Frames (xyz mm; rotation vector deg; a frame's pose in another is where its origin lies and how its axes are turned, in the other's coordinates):
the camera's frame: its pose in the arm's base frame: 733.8 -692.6 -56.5 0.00 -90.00 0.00
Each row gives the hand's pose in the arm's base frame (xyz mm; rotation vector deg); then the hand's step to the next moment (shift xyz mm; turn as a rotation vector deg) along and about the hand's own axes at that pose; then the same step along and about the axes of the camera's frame.
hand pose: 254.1 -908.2 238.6 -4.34 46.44 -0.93
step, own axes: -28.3 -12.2 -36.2 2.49 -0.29 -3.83
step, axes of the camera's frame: -3.5 -13.2 45.6 -4.41 -0.63 1.05
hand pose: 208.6 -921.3 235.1 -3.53 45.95 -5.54
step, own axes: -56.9 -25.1 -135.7 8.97 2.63 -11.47
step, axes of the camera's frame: -51.2 -21.2 138.6 -14.61 1.42 1.89
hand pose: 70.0 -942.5 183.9 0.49 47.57 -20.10
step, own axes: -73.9 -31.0 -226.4 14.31 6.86 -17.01
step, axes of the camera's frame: -96.0 25.6 218.6 -22.77 4.59 1.27
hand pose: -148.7 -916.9 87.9 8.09 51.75 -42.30
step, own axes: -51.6 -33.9 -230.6 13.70 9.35 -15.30
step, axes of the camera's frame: -99.5 95.6 194.8 -21.70 6.07 -1.21
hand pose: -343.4 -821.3 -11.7 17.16 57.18 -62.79
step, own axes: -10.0 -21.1 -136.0 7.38 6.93 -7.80
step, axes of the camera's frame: -61.9 84.2 90.0 -11.92 3.87 -2.49
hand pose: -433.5 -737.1 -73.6 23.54 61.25 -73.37
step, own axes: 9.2 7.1 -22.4 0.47 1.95 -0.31
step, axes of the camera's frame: -20.6 14.1 3.5 -1.11 0.55 -1.60
